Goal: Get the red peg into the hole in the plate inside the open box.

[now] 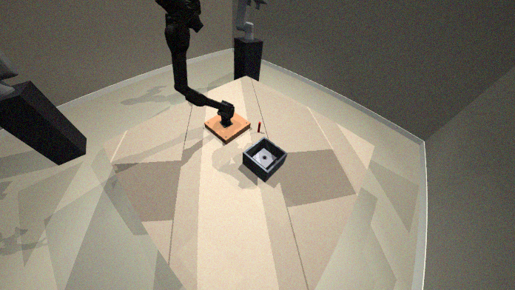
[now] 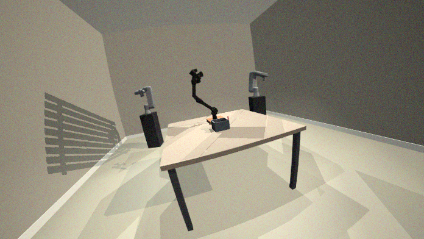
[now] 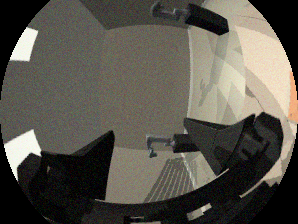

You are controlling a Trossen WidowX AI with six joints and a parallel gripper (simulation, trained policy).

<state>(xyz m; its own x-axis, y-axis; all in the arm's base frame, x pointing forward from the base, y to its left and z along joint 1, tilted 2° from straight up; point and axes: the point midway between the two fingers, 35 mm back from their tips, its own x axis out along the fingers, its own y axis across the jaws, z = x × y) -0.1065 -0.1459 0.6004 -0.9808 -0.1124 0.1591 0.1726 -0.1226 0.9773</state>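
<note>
The red peg is 270 mm ahead of my gripper tip, 320 mm to the left of it and 600 mm below it. The rest, counted from my gripper tip: dark box: 480 mm ahead, 190 mm to the left, 620 mm below.
</note>
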